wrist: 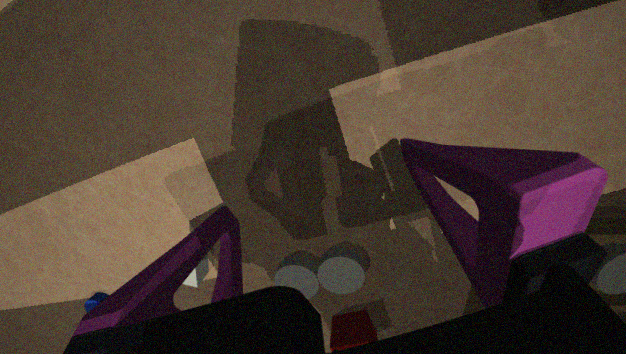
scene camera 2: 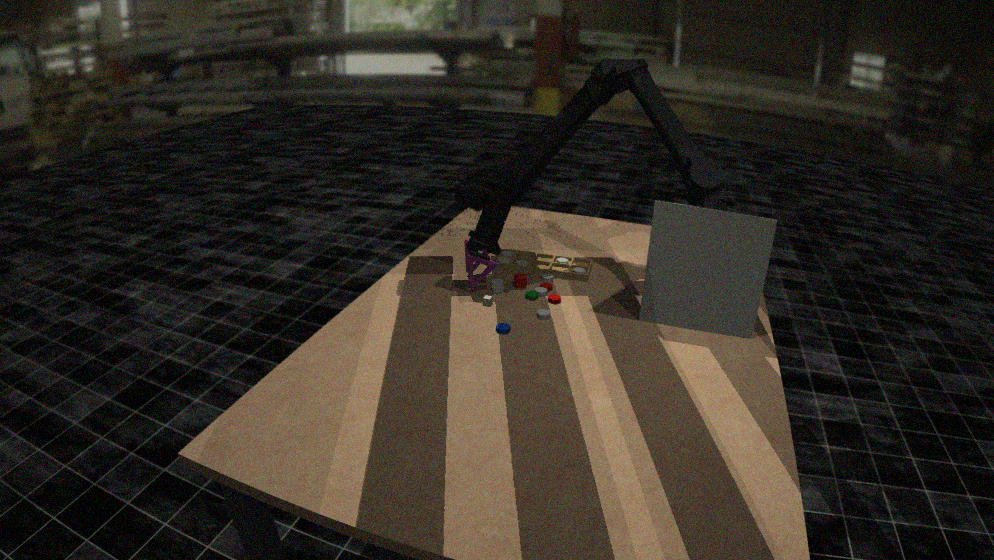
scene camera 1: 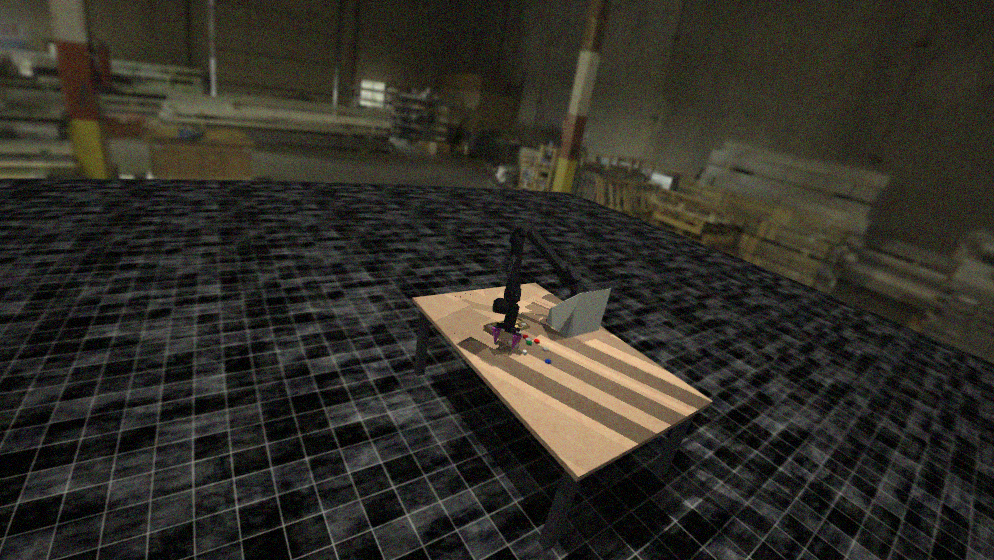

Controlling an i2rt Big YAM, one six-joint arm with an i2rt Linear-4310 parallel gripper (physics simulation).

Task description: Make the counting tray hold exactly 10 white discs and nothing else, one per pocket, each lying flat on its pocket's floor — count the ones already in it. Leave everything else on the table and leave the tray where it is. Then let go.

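My gripper (scene camera 1: 505, 340) (scene camera 2: 482, 274) (wrist: 312, 183) is open and empty, fingers pointing down, low over the table beside the tray. In the wrist view, two white discs (wrist: 296, 281) (wrist: 341, 275) lie side by side below the fingertips' line, between the fingers in the picture. The tan counting tray (scene camera 2: 564, 274) stands behind the loose pieces, partly hidden by the arm; a white disc (scene camera 2: 562, 260) and another disc (scene camera 2: 578, 269) show in its pockets. Its full count cannot be told. More loose white discs (scene camera 2: 548, 278) (scene camera 2: 541, 290) (scene camera 2: 543, 313) lie in front of the tray.
A red cube (scene camera 2: 520, 281) (wrist: 354, 330), a white cube (scene camera 1: 524, 352) (scene camera 2: 487, 300), a green disc (scene camera 2: 532, 295), red discs (scene camera 2: 554, 299) (scene camera 2: 546, 285) and a blue disc (scene camera 1: 548, 361) (scene camera 2: 502, 328) (wrist: 96, 302) are on the table. A grey panel (scene camera 1: 580, 313) (scene camera 2: 709, 271) stands upright at the right.
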